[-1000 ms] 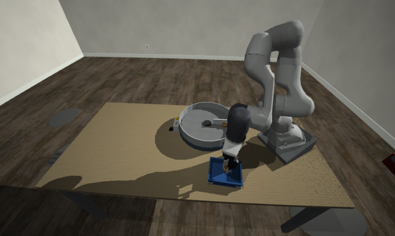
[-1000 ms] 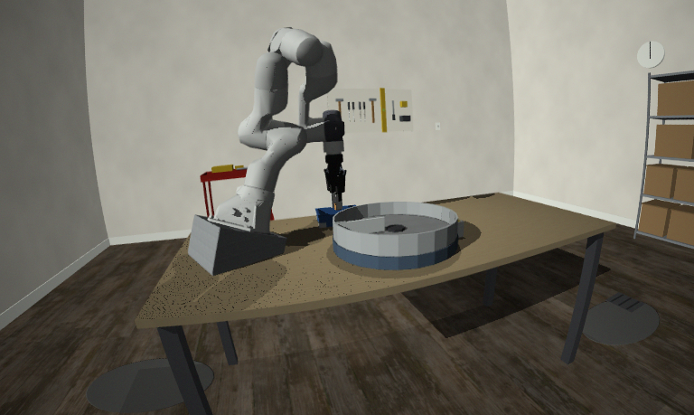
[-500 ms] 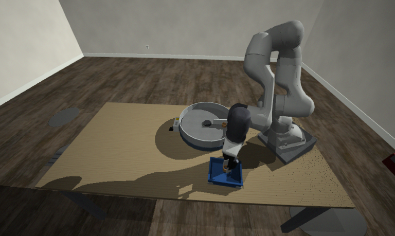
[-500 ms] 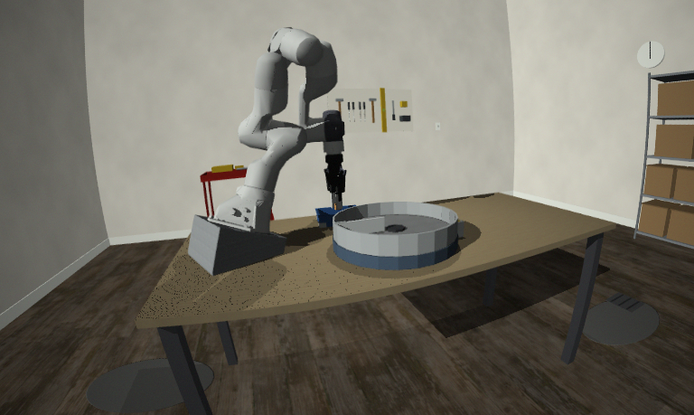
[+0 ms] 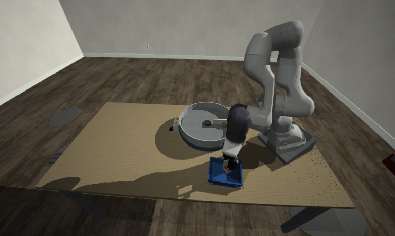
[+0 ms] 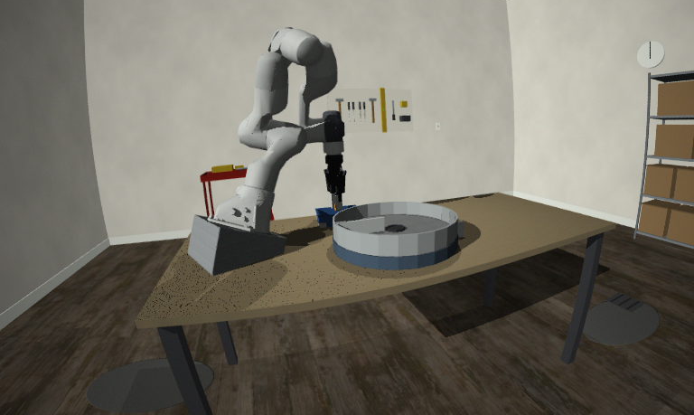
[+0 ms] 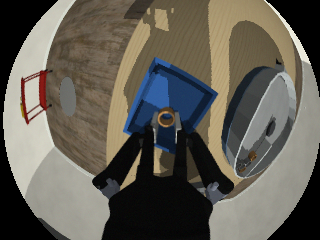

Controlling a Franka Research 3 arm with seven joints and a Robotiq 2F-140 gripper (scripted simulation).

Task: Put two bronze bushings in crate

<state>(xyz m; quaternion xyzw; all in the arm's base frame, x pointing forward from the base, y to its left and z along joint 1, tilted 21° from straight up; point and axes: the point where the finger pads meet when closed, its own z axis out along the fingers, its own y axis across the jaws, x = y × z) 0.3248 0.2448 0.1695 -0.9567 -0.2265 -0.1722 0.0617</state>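
The blue crate lies 7 cm below my hand and 1 cm ahead of it. The rest, counted from my hand: round grey turning table (36 cm to the right, 15 cm ahead, 4 cm below).
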